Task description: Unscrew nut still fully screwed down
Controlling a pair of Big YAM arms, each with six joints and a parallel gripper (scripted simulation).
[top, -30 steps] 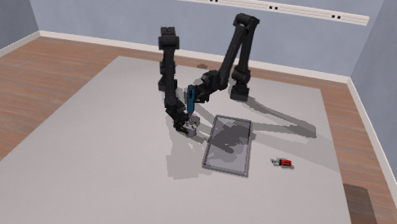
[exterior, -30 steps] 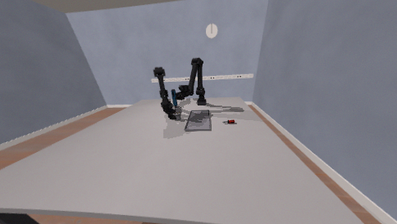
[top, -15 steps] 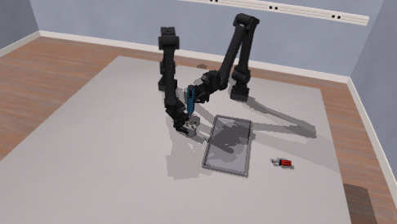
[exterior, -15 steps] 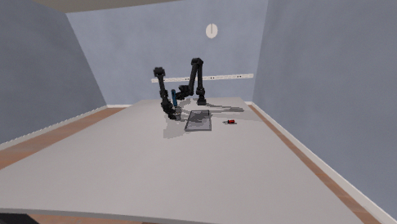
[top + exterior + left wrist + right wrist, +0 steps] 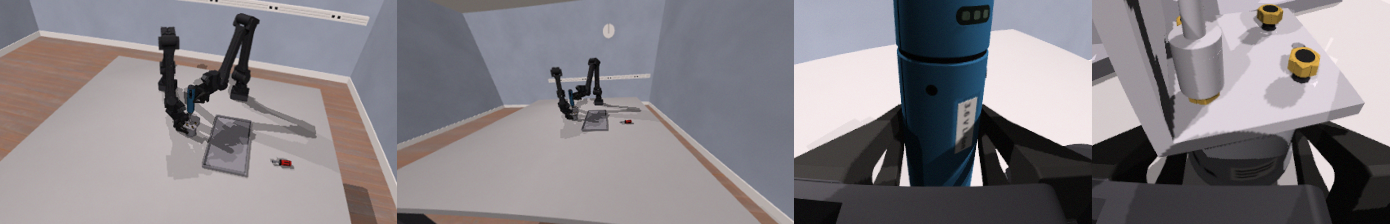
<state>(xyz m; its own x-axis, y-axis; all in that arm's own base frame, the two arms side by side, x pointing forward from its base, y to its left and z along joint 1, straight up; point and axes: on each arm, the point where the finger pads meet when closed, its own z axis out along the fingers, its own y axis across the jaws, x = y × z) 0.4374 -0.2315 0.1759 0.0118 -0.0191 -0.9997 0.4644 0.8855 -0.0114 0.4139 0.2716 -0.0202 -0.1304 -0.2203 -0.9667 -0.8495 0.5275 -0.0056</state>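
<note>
The grey bracket lies 50 mm above my right hand. Round my right hand: flat grey tray 220 mm to the left, 30 mm ahead, 20 mm below; then nut 50 mm above, 20 mm to the right, 10 mm ahead; then grey tip 70 mm above, 20 mm behind, 10 mm to the right.
</note>
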